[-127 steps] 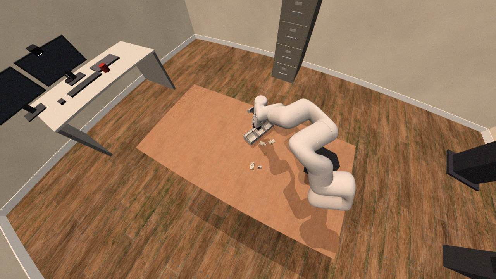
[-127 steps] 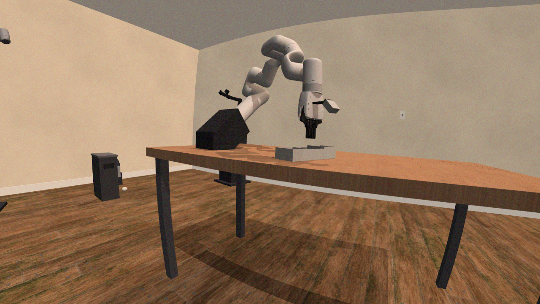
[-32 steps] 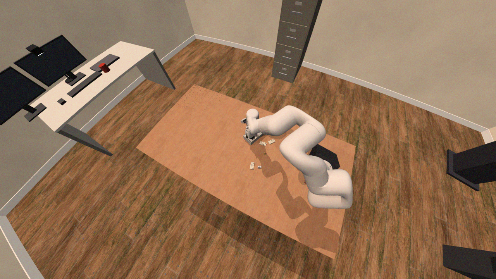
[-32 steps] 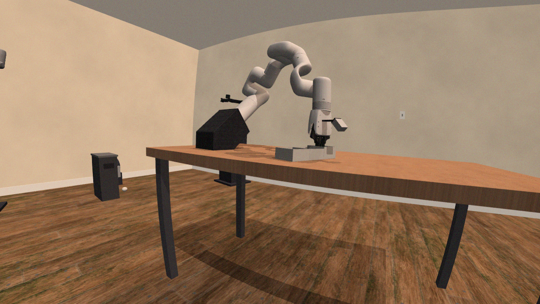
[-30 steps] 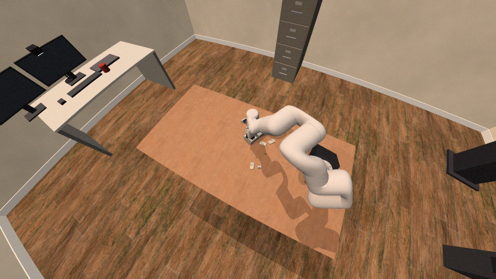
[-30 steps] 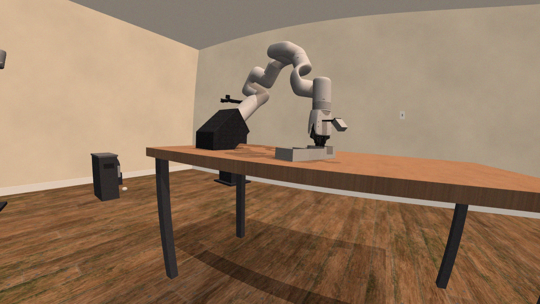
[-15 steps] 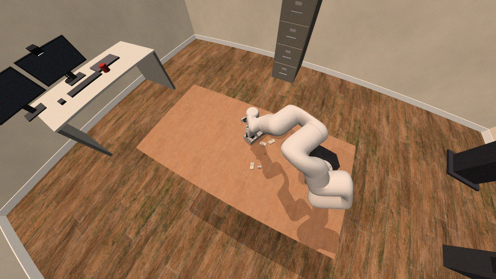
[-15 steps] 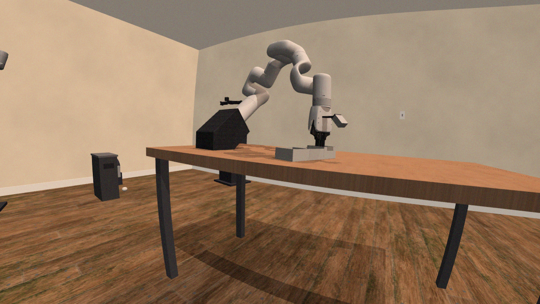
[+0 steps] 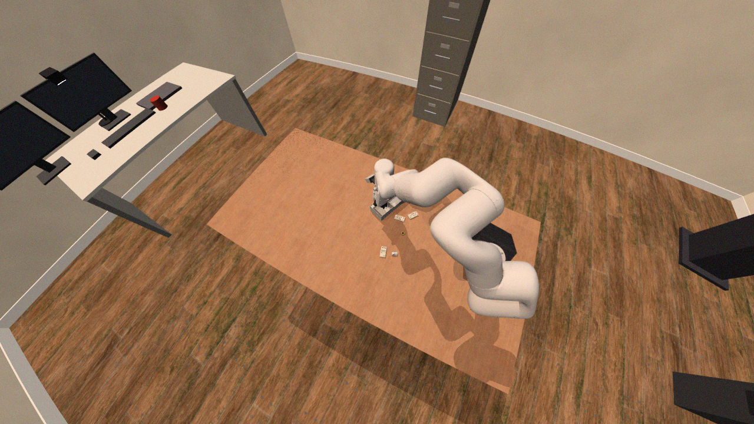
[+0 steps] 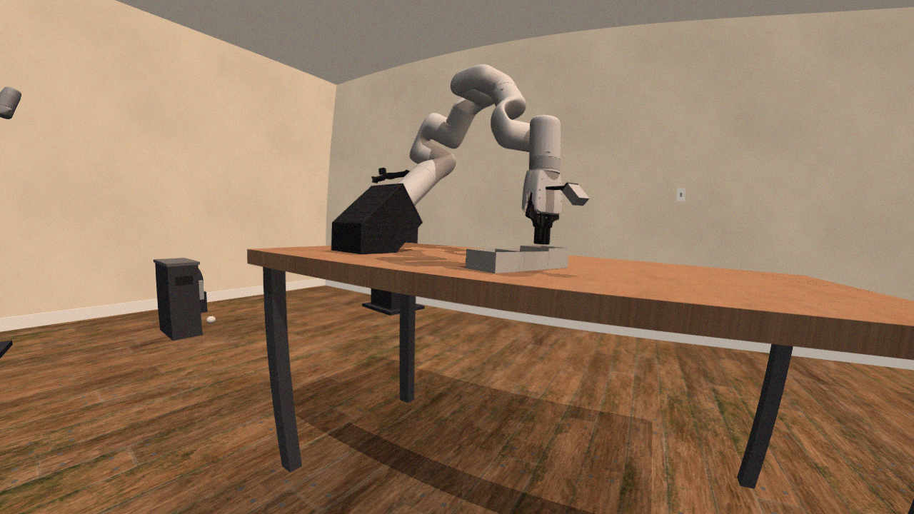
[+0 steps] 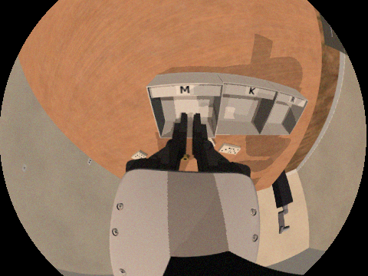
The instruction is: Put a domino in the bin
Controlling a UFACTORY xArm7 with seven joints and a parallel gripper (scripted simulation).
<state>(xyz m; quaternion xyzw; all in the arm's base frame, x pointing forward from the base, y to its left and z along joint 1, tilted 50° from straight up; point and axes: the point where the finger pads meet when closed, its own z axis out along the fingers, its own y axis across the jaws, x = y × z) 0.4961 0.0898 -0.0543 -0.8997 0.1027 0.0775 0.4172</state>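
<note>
The domino is 10 cm behind my hand, 7 cm below it and 1 cm to the right of it. Round my hand: grey piece 18 cm behind, 15 cm to the left, 6 cm below; then ring 15 cm behind, 7 cm below, 4 cm to the left.
</note>
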